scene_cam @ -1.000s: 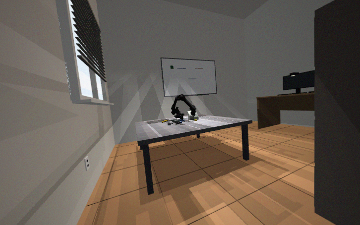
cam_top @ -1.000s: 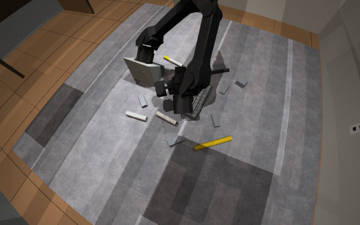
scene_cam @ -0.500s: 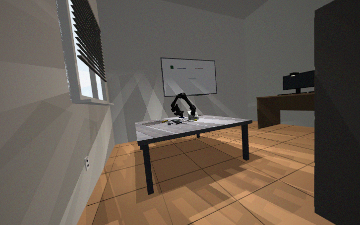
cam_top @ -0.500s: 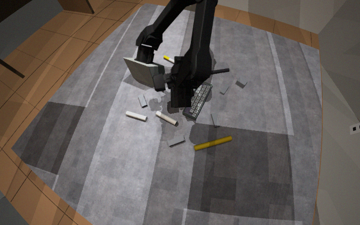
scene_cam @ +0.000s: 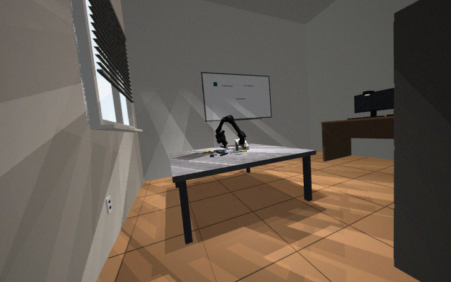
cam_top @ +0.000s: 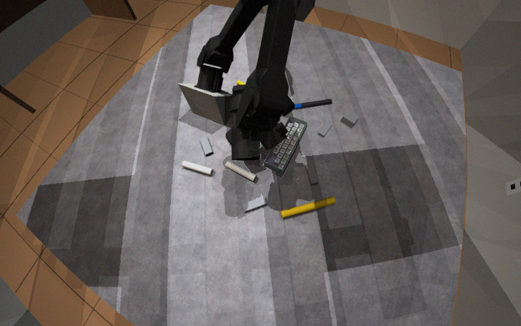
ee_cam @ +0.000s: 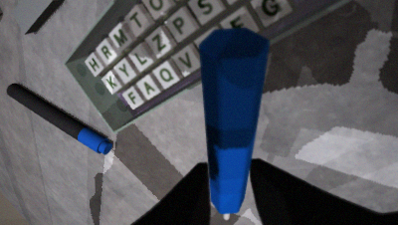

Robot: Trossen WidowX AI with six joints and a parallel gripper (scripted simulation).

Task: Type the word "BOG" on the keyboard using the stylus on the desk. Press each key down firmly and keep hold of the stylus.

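My gripper tip is 10 mm past the blue stylus and 10 mm to the right of it. From my gripper tip the other things lie so: yellow cylinder 180 mm ahead, 180 mm to the right, 40 mm below; then white-and-yellow cylinder 130 mm behind, 170 mm to the left, 40 mm below; then blue-and-black marker 80 mm ahead, 160 mm to the left, 40 mm below.
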